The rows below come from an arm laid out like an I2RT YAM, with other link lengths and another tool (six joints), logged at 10 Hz.
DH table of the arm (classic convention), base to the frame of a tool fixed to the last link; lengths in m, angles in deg. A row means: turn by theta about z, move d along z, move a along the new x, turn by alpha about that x. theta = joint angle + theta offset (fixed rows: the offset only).
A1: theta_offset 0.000  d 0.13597  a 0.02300  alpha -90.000
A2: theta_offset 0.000  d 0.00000  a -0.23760  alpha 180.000
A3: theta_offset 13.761  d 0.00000  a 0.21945  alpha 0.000
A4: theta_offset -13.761  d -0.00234  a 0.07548  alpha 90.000
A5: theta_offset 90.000  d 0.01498  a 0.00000  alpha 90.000
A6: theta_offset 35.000  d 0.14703  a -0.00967  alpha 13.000
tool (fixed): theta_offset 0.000  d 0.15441  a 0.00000  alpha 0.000
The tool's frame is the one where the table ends.
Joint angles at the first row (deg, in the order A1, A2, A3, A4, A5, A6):
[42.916 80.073 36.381 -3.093 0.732 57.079]
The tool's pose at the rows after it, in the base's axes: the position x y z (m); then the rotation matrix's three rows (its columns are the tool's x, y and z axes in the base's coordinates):
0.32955, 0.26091, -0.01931; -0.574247, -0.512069, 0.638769; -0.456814, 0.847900, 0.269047; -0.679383, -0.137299, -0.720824
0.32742, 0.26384, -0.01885; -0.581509, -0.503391, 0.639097; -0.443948, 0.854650, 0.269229; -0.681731, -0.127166, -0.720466
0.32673, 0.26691, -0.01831; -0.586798, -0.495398, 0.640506; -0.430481, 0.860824, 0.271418; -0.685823, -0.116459, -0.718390
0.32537, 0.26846, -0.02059; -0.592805, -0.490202, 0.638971; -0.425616, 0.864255, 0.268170; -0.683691, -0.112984, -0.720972
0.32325, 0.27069, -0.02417; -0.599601, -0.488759, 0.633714; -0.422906, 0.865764, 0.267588; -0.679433, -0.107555, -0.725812
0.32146, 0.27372, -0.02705; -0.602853, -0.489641, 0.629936; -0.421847, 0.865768, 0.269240; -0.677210, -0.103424, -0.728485
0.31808, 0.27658, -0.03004; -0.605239, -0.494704, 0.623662; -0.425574, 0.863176, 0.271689; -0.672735, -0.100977, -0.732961
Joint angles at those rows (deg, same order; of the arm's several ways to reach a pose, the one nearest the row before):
[43.901 80.073 35.855 -2.960 1.454 58.960]
[44.928 80.073 35.811 -2.720 2.175 60.534]
[45.647 80.269 35.747 -2.109 2.655 61.822]
[46.325 80.838 35.747 -1.715 3.202 62.762]
[46.893 81.625 35.748 -1.236 3.398 63.570]
[47.484 82.413 35.748 -0.601 3.573 64.183]
[48.140 82.959 35.747 -0.381 3.639 64.620]

